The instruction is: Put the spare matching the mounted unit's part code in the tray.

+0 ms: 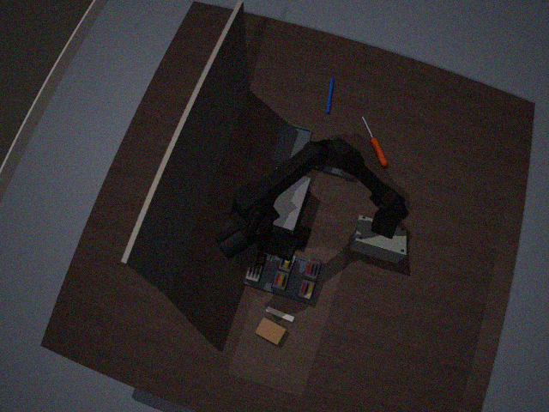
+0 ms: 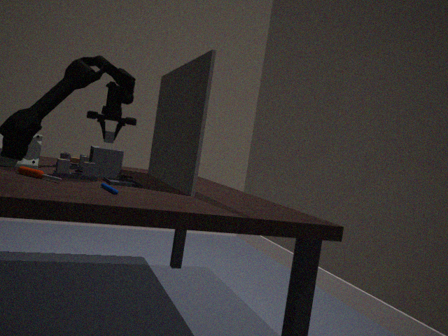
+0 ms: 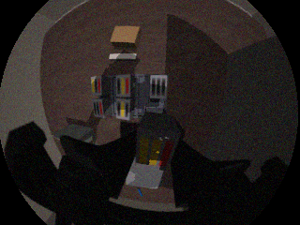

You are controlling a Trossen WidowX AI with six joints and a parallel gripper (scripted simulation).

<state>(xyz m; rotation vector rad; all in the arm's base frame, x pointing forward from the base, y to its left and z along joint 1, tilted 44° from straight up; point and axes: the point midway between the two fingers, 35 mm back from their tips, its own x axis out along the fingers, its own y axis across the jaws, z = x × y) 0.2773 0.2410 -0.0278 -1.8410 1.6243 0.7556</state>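
My gripper tip is 35 cm to the left of the grey tray, 13 cm above it and 6 cm short of it. Also, from my gripper tip: tan block 19 cm to the left, 11 cm below, 11 cm behind; then mounted unit 14 cm to the right, 8 cm below; then white bar 13 cm to the left, 12 cm below, 12 cm behind.
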